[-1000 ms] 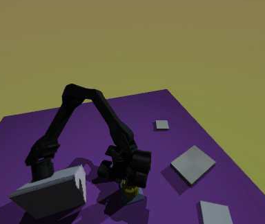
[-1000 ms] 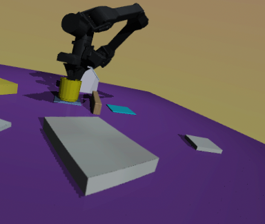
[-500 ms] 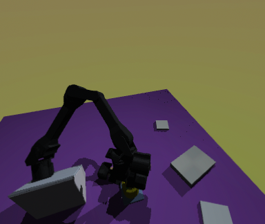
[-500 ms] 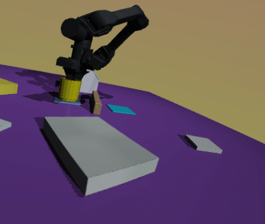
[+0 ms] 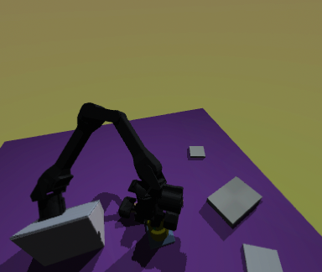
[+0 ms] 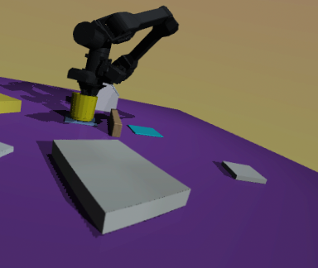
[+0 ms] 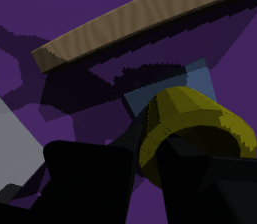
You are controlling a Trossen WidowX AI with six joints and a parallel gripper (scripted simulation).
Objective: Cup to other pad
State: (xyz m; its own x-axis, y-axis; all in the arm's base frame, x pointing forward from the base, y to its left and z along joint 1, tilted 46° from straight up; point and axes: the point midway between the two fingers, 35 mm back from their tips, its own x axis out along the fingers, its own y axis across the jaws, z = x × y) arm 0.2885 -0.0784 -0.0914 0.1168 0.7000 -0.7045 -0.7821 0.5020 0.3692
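Now: the blue-grey pad 4 cm below my gripper tip, 2 cm to the right of it and 2 cm ahead of it. The rest, counted from my gripper tip: brown bar 7 cm to the left, 5 cm ahead, 3 cm below; then yellow cup 2 cm to the right, 2 cm ahead; then teal pad 16 cm to the left, 8 cm ahead, 4 cm below.
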